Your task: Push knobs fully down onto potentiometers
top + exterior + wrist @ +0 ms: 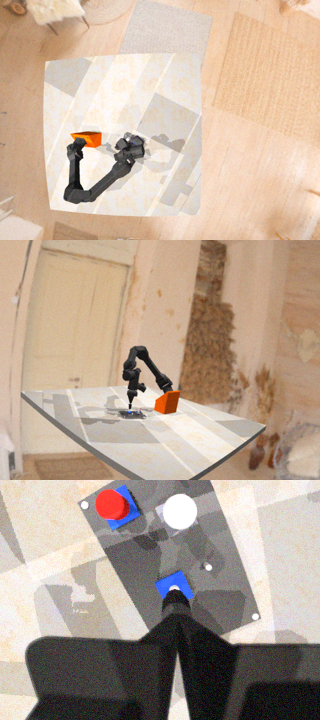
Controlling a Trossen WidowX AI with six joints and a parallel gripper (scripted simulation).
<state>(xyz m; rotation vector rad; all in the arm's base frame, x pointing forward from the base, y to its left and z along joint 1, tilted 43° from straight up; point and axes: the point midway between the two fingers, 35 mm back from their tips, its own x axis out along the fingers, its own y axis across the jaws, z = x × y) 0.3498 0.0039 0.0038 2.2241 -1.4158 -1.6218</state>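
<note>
Now: the black knob 2 cm below my gripper tip. The rest, counted from my gripper tip: white knob: 4 cm to the left, 4 cm behind, 3 cm below; then blue potentiometer: 4 cm below.
</note>
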